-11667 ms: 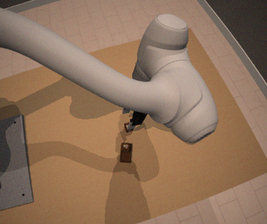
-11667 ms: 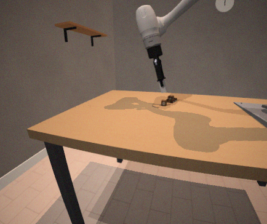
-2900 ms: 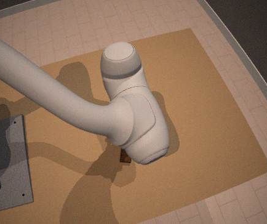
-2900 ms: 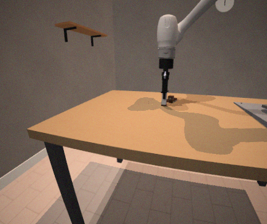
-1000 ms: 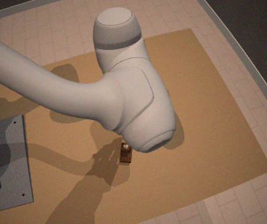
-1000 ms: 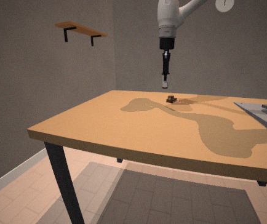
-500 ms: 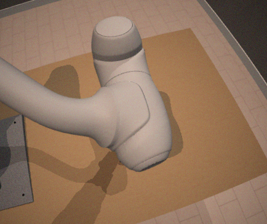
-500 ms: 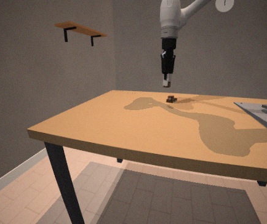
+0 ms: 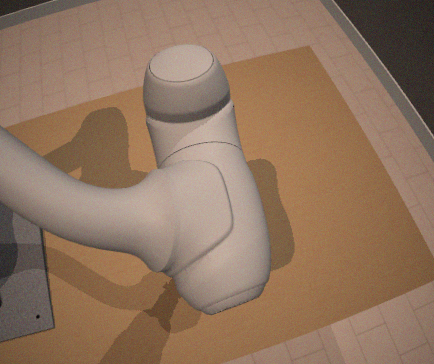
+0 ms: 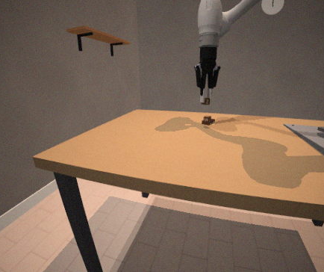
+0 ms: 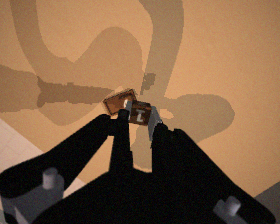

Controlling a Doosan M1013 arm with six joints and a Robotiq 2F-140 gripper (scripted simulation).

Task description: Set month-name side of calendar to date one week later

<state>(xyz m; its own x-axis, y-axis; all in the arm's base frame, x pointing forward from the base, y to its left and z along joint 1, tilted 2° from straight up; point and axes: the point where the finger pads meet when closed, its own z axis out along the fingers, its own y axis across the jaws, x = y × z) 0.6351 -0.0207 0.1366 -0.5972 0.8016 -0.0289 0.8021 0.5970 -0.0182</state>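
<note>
Right now the tray is 20 mm behind my hand, 40 mm to the right of it and 140 mm below it. Round my hand: cube: 30 mm below.
</note>
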